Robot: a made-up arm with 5 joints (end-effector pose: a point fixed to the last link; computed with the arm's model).
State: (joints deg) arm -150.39 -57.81 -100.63 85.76 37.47
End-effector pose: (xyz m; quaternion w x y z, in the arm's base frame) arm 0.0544 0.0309 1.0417 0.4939 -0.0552 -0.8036 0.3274
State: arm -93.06 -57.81 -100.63 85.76 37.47
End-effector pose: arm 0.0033 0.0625 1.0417 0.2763 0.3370 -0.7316 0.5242
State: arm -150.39 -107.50 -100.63 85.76 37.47
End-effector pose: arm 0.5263 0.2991 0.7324 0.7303 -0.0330 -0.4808 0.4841
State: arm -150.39 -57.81 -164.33 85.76 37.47
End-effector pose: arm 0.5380 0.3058 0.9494 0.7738 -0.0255 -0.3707 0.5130
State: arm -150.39 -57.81 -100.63 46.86 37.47
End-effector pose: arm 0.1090 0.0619 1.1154 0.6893 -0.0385 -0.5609 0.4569
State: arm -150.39 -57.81 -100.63 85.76 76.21
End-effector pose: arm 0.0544 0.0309 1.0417 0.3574 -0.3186 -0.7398 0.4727
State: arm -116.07 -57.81 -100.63 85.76 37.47
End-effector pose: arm 0.0275 0.0562 1.0417 0.3753 0.1844 -0.7841 0.4586
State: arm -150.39 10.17 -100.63 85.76 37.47
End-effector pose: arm -0.5766 -0.3277 0.6368 0.0342 -0.0685 -0.9968 0.0227
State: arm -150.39 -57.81 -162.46 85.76 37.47
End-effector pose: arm 0.5265 0.2992 0.9607 0.7687 -0.0265 -0.3857 0.5096
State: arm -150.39 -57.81 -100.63 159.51 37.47
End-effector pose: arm 0.0960 0.0545 0.8741 0.0078 0.0685 0.9976 0.0052
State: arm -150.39 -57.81 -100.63 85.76 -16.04
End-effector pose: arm 0.0544 0.0309 1.0417 0.5884 0.3125 -0.7424 0.0700
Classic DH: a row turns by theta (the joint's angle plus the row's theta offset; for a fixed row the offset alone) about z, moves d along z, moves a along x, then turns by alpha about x. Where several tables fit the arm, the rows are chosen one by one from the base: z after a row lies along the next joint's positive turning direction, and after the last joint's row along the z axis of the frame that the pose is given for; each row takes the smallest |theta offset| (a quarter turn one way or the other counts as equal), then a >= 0, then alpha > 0; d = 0 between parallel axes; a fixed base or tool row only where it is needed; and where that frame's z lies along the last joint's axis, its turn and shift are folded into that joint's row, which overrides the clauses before.
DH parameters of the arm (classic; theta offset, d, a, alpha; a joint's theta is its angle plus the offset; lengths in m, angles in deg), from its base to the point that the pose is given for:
joint 1: 0 0.301 0 -90
joint 2: -79.37 0 0.3632 0
joint 3: -23.42 0 -0.4471 0
joint 4: -77.21 0 -0.09 90
joint 5: 180 0.114 0 0

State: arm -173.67 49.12 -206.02 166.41 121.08
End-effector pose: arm -0.4609 -0.0511 0.7965 0.0367 0.8393 0.5373 0.0743
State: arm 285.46 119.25 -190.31 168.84 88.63
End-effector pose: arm 0.1594 -0.5765 -0.0535 0.0924 0.0962 -0.6504 -0.7478
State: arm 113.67 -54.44 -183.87 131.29 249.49
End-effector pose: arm 0.2376 -0.5420 0.8273 0.0222 0.2236 -0.5510 -0.8037
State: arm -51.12 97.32 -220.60 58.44 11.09
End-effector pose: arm 0.5004 -0.6206 0.5441 0.1835 0.7228 -0.4361 0.5037
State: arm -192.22 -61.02 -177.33 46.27 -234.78
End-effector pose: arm 0.7963 -0.1725 0.7697 0.5489 0.0980 0.0382 0.8293
